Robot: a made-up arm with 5 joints. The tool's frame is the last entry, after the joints. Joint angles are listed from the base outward.
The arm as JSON. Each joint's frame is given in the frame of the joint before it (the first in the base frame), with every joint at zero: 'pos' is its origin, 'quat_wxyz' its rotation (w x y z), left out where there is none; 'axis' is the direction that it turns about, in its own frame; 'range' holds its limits. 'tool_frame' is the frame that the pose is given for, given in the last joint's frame.
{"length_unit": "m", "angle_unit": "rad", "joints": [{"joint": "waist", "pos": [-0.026, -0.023, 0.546], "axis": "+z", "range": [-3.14, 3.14]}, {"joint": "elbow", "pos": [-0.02, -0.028, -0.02], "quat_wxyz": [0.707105, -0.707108, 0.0, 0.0], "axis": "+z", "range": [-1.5, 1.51]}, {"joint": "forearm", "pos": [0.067, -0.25, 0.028], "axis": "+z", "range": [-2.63, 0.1]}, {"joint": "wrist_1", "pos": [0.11, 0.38, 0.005], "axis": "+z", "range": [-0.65, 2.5]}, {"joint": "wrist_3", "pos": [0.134, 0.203, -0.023], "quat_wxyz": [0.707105, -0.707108, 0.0, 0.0], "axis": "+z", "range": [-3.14, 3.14]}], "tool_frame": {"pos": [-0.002, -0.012, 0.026], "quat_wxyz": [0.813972, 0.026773, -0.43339, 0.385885]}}
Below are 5 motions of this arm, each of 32 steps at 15 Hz.
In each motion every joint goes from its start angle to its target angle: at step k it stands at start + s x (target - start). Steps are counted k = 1, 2, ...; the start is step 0. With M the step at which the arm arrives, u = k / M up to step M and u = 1 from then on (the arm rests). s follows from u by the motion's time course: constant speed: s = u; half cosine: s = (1 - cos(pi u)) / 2; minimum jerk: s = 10 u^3 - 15 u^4 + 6 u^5.
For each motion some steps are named. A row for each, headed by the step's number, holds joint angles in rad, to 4 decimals.
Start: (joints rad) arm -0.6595 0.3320 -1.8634 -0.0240 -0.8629
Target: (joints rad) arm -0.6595 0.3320 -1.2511 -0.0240 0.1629
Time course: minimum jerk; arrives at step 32
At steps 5, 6, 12, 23, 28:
5: -0.6595 0.3320 -1.8452 -0.0240 -0.8324
6: -0.6595 0.3320 -1.8335 -0.0240 -0.8129
12: -0.6595 0.3320 -1.6949 -0.0240 -0.5806
23: -0.6595 0.3320 -1.3363 -0.0240 0.0201
28: -0.6595 0.3320 -1.2609 -0.0240 0.1464

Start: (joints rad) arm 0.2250 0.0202 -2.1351 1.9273 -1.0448
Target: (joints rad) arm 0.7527 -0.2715 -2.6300 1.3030 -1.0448
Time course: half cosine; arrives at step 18
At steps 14, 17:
14: 0.6910 -0.2374 -2.5721 1.3760 -1.0448
17: 0.7487 -0.2693 -2.6262 1.3077 -1.0448

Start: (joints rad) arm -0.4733 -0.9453 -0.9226 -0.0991 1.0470
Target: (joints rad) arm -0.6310 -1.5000 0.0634 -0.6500 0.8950
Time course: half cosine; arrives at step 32
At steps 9, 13, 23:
9: -0.5021 -1.0467 -0.7424 -0.1998 1.0192
13: -0.5293 -1.1421 -0.5727 -0.2946 0.9931
23: -0.6022 -1.3986 -0.1168 -0.5493 0.9228

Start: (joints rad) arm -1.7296 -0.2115 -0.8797 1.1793 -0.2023
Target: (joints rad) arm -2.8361 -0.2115 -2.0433 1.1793 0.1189
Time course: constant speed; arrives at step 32
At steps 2, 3, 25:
2: -1.7988 -0.2115 -0.9524 1.1793 -0.1822
3: -1.8333 -0.2115 -0.9888 1.1793 -0.1722
25: -2.5941 -0.2115 -1.7888 1.1793 0.0486

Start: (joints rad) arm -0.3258 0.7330 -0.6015 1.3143 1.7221
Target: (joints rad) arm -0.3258 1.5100 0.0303 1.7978 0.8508
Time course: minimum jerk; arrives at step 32
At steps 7, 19, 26, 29, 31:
7: -0.3258 0.7900 -0.5552 1.3498 1.6582
19: -0.3258 1.2549 -0.1771 1.6391 1.1368
26: -0.3258 1.4721 -0.0005 1.7742 0.8933
29: -0.3258 1.5045 0.0258 1.7944 0.8570
31: -0.3258 1.5098 0.0301 1.7977 0.8511

